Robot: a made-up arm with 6 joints. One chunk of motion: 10 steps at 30 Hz.
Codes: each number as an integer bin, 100 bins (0 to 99) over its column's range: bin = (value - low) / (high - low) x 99, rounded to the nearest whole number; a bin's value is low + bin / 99 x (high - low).
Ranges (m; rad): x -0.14..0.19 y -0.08..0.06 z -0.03..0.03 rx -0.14..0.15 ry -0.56..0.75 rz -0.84..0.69
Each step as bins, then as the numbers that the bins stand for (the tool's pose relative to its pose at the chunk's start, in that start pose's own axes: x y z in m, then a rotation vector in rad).
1 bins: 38 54 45 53 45 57
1 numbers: -0.0133 -0.0036 -0.0027 0.0153 0.0355 0.0409
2 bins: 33 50 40 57 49 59
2 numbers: -0.0300 -0.0093 -0.0058 0.0270 0.0884 0.0718
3 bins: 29 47 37 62 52 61
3 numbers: -0.0433 -0.0135 -0.0076 0.0416 0.1281 0.1027
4 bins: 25 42 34 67 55 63
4 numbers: -0.0567 -0.0206 -0.0094 0.0563 0.1678 0.1336
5 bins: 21 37 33 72 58 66
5 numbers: -0.0700 -0.0277 -0.0100 0.0709 0.2075 0.1800
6 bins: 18 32 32 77 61 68
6 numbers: -0.0800 -0.0347 -0.0106 0.0856 0.2472 0.2109
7 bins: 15 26 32 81 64 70
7 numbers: -0.0900 -0.0432 -0.0106 0.0973 0.2869 0.2418
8 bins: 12 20 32 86 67 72
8 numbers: -0.1000 -0.0517 -0.0106 0.1119 0.3266 0.2727
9 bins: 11 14 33 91 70 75
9 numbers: -0.1033 -0.0602 -0.0100 0.1266 0.3663 0.3191
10 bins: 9 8 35 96 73 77
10 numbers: -0.1100 -0.0687 -0.0088 0.1412 0.4060 0.3500
